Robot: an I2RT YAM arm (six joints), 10 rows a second.
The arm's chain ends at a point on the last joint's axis. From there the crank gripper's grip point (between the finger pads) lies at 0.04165 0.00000 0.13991 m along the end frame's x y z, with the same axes.
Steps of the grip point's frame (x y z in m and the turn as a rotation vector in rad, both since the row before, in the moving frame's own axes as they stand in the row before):
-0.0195 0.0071 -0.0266 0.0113 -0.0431 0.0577
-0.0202 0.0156 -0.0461 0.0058 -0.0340 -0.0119
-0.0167 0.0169 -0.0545 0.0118 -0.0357 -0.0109
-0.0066 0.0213 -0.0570 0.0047 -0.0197 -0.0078
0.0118 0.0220 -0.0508 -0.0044 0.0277 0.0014
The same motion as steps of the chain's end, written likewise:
-0.0134 0.0065 -0.0283 0.0113 -0.0431 0.0577
-0.0154 0.0169 -0.0474 0.0058 -0.0340 -0.0119
-0.0117 0.0190 -0.0559 0.0118 -0.0357 -0.0109
-0.0038 0.0223 -0.0578 0.0047 -0.0197 -0.0078
0.0079 0.0213 -0.0496 -0.0044 0.0277 0.0014

